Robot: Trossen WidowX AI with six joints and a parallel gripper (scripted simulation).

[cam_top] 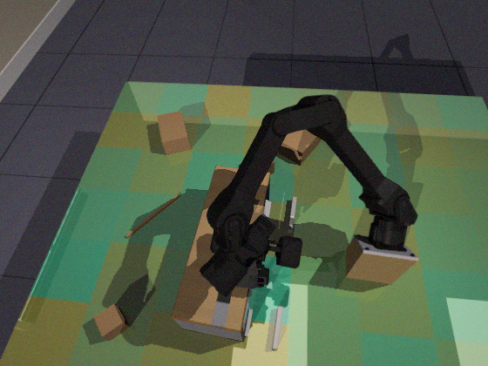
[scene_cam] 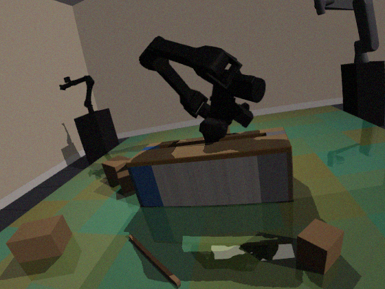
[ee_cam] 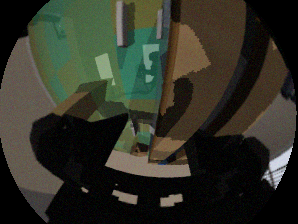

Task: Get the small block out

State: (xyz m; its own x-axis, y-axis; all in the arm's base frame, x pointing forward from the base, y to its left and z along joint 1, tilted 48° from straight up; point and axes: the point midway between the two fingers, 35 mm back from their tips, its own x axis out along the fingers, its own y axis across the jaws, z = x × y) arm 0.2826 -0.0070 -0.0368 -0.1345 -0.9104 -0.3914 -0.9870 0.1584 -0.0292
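Now: gripper tip 50 mm short of the block and 30 mm to the left of it. From my gripper tip the other things lie so: thin brown stick 300 mm ahead, 110 mm to the right, 90 mm below; wooden box 30 mm below, 30 mm ahead, 10 mm to the right.
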